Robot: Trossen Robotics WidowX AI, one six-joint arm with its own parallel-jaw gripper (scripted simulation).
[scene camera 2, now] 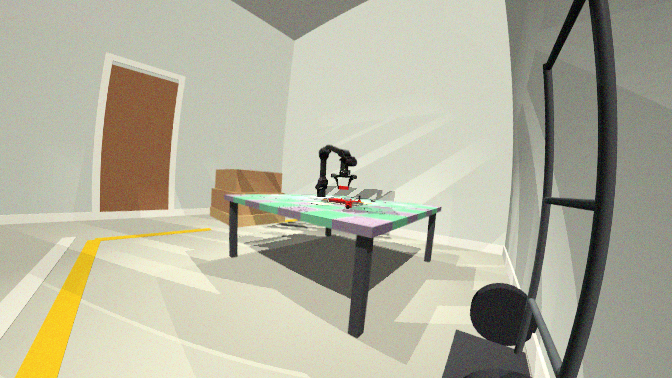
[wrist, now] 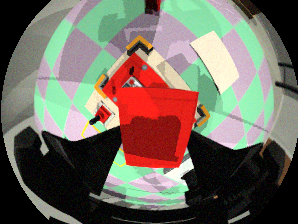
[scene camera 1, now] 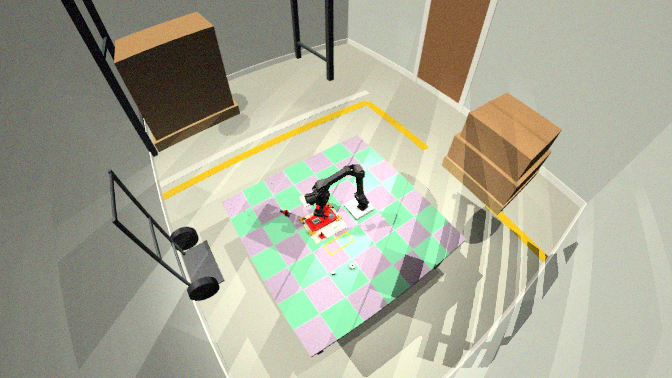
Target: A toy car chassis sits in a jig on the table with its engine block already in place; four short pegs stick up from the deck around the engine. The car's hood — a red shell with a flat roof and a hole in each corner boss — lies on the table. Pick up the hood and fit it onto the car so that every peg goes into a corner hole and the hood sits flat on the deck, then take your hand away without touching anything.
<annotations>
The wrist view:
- my gripper: 155, 130
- red hood: 155, 123, held by my gripper
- white plate: 212, 52
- jig: 139, 45
</annotations>
